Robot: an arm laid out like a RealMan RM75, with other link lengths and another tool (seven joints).
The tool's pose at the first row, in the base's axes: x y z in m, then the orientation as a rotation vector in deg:
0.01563, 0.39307, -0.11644, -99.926, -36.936, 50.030
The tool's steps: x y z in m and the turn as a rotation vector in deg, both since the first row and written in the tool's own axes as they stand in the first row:
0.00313, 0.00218, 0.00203, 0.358, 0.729, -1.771
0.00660, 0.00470, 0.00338, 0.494, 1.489, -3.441
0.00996, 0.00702, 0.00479, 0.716, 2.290, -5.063
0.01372, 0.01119, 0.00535, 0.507, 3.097, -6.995
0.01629, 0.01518, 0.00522, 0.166, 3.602, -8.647
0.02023, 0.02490, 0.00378, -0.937, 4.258, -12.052
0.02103, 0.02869, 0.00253, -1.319, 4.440, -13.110
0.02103, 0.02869, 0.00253, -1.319, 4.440, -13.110
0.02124, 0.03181, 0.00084, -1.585, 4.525, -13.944
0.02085, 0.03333, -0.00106, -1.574, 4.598, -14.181
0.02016, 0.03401, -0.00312, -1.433, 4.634, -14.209
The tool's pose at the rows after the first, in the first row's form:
0.01587, 0.39590, -0.11970, -99.030, -37.711, 48.205
0.01687, 0.39850, -0.12322, -98.375, -38.490, 46.383
0.01775, 0.40112, -0.12655, -97.665, -39.144, 44.576
0.01958, 0.40298, -0.13155, -97.170, -40.261, 42.468
0.02126, 0.40360, -0.13595, -96.812, -41.412, 40.799
0.02489, 0.40270, -0.14585, -96.248, -44.222, 37.614
0.02642, 0.40140, -0.14939, -96.085, -45.122, 36.631
0.02642, 0.40140, -0.14939, -96.085, -45.122, 36.631
0.02795, 0.39962, -0.15206, -95.903, -45.849, 35.915
0.02927, 0.39778, -0.15302, -95.792, -45.975, 35.687
0.03054, 0.39589, -0.15308, -95.668, -45.895, 35.666

